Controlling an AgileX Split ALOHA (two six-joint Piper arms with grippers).
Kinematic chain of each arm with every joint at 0, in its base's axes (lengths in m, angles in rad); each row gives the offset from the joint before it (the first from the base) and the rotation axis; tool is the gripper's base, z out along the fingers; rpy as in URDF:
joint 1: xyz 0 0 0.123 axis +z
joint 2: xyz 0 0 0 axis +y
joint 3: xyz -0.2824 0 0.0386 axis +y
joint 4: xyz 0.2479 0 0.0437 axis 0.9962 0 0.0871
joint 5: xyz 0 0 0 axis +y
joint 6: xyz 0.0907 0 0.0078 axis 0.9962 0 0.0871
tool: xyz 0 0 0 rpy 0 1.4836 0
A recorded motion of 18 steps. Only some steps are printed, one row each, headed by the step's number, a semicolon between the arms.
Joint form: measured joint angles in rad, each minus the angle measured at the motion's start. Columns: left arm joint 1, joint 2, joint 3, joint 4, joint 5, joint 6; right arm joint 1, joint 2, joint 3, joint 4, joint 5, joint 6.
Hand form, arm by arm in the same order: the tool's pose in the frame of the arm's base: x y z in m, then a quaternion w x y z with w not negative. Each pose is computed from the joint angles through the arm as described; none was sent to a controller.
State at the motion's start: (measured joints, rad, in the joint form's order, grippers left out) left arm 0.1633 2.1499 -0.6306 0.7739 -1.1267 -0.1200; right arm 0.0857 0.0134 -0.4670 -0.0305 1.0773 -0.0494
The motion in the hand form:
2: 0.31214 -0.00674 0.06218 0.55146 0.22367 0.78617 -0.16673; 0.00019 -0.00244 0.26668 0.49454 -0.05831 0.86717 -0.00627
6: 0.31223 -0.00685 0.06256 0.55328 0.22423 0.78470 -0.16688; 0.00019 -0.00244 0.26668 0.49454 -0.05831 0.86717 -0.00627
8: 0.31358 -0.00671 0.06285 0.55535 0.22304 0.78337 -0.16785; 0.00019 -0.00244 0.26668 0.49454 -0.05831 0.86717 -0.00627
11: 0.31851 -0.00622 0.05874 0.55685 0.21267 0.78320 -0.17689; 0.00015 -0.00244 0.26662 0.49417 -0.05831 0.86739 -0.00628
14: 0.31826 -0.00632 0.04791 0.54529 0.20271 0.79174 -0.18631; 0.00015 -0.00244 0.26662 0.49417 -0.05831 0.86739 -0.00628
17: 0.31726 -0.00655 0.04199 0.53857 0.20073 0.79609 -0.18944; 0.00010 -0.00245 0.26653 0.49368 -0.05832 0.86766 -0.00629
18: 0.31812 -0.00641 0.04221 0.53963 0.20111 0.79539 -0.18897; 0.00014 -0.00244 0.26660 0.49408 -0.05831 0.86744 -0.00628
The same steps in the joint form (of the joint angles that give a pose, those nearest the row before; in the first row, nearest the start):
2: 0.0000 0.0000 0.0000 -0.0003 0.0000 0.0008; 0.0000 0.0000 0.0000 0.0000 0.0000 0.0000
6: 0.0000 0.0000 0.0000 -0.0003 -0.0044 0.0028; 0.0000 0.0000 0.0000 0.0000 0.0000 0.0000
8: 0.0000 0.0020 -0.0052 -0.0003 -0.0076 -0.0009; 0.0000 0.0000 0.0000 0.0000 0.0000 0.0000
11: 0.0000 0.0275 -0.0283 -0.0003 -0.0196 -0.0251; -0.0001 0.0000 0.0000 0.0001 0.0009 -0.0001
14: 0.0000 0.0659 -0.0369 -0.0003 -0.0219 -0.0399; -0.0001 0.0000 0.0000 0.0001 0.0009 -0.0001
17: 0.0000 0.0855 -0.0389 0.0007 -0.0219 -0.0399; 0.0000 0.0000 0.0000 0.0000 0.0020 0.0000
18: 0.0000 0.0859 -0.0422 0.0007 -0.0218 -0.0399; -0.0001 0.0000 0.0000 0.0001 0.0011 -0.0001

